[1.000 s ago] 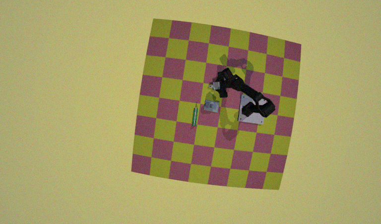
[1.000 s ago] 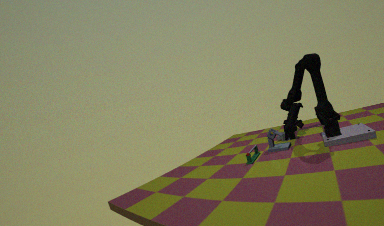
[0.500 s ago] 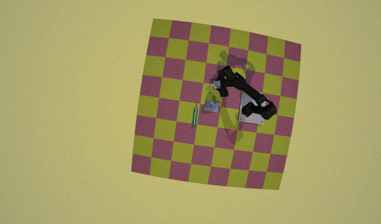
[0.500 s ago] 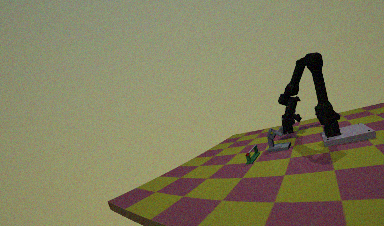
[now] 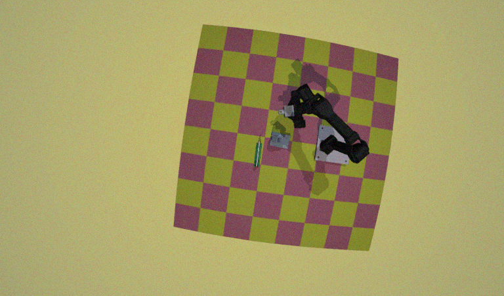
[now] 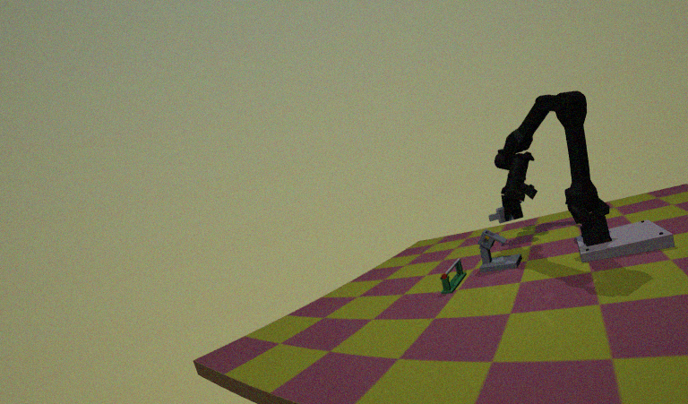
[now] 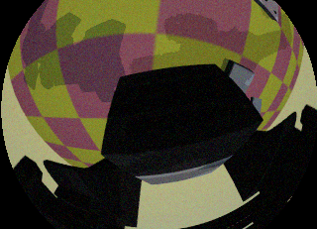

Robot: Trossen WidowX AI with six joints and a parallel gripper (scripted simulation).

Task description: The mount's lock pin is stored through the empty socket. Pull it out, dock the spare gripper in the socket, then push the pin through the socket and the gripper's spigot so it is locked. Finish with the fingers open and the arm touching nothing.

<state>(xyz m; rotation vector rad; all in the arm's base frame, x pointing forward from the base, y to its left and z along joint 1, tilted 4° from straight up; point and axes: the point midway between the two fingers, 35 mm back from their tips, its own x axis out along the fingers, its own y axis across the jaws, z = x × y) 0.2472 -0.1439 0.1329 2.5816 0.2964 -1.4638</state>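
Now: the mount 20 mm ahead of my gripper tip, 160 mm to the left of it and 50 mm below it. From my gripper tip the other things lie so: green cradle: 120 mm ahead, 270 mm to the left, 80 mm below; spare gripper: 20 mm above.
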